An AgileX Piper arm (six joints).
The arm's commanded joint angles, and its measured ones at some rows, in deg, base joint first. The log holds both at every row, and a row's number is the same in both.
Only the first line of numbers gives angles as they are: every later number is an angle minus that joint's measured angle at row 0.
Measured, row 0:
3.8, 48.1, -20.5, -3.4, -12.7, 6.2
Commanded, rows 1 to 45:
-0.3, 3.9, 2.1, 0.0, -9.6, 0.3
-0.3, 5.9, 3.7, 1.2, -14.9, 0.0
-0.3, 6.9, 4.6, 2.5, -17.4, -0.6
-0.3, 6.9, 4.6, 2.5, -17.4, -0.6
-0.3, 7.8, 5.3, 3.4, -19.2, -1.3
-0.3, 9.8, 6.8, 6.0, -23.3, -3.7
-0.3, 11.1, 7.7, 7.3, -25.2, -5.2
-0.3, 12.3, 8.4, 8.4, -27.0, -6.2
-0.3, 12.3, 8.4, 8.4, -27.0, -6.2
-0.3, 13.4, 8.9, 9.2, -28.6, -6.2
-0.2, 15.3, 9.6, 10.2, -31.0, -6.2
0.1, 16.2, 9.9, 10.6, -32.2, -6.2
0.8, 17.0, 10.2, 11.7, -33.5, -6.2
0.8, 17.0, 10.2, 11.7, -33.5, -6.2
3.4, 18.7, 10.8, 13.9, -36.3, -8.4
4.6, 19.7, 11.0, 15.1, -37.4, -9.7
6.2, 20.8, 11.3, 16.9, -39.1, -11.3
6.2, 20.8, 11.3, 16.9, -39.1, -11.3
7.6, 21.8, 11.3, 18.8, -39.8, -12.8
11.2, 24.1, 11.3, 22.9, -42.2, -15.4
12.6, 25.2, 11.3, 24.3, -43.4, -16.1
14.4, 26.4, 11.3, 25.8, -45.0, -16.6
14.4, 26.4, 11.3, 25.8, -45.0, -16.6
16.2, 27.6, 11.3, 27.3, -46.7, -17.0
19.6, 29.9, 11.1, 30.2, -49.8, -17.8
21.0, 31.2, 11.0, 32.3, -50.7, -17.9
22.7, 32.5, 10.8, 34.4, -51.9, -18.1
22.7, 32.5, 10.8, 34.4, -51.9, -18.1
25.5, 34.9, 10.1, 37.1, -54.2, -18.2
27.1, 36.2, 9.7, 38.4, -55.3, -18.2
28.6, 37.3, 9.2, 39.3, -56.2, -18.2
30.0, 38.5, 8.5, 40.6, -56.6, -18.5
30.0, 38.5, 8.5, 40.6, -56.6, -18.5
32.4, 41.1, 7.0, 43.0, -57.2, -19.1
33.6, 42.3, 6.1, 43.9, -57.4, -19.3
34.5, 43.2, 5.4, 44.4, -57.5, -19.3
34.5, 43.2, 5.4, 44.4, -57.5, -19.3
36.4, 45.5, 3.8, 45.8, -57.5, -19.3
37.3, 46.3, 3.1, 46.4, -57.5, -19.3
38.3, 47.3, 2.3, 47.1, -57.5, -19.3
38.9, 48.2, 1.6, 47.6, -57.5, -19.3
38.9, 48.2, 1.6, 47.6, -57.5, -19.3
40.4, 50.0, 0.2, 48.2, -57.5, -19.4
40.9, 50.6, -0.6, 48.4, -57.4, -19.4
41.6, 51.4, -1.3, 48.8, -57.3, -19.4
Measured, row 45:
40.7, 50.5, -0.1, 48.1, -56.5, -18.5
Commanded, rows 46 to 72:
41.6, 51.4, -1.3, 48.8, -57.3, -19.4
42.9, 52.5, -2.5, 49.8, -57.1, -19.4
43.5, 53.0, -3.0, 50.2, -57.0, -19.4
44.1, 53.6, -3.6, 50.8, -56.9, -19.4
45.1, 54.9, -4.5, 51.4, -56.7, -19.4
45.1, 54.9, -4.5, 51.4, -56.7, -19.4
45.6, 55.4, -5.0, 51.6, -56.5, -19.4
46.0, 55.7, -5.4, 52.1, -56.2, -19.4
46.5, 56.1, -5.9, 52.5, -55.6, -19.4
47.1, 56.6, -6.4, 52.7, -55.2, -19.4
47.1, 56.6, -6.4, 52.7, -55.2, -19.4
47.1, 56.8, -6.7, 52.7, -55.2, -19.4
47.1, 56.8, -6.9, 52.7, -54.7, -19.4
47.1, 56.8, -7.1, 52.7, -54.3, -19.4
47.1, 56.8, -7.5, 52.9, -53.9, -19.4
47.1, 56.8, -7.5, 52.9, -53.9, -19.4
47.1, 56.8, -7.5, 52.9, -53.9, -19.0
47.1, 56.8, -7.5, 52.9, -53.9, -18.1
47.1, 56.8, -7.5, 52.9, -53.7, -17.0
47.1, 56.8, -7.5, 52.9, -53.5, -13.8
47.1, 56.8, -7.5, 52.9, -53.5, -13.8
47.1, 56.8, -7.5, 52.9, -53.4, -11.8
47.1, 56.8, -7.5, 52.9, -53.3, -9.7
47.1, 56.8, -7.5, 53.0, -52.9, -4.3
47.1, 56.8, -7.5, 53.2, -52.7, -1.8
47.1, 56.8, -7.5, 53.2, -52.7, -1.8
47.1, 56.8, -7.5, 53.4, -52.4, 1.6
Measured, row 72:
46.8, 56.6, -7.0, 53.0, -53.3, -6.2
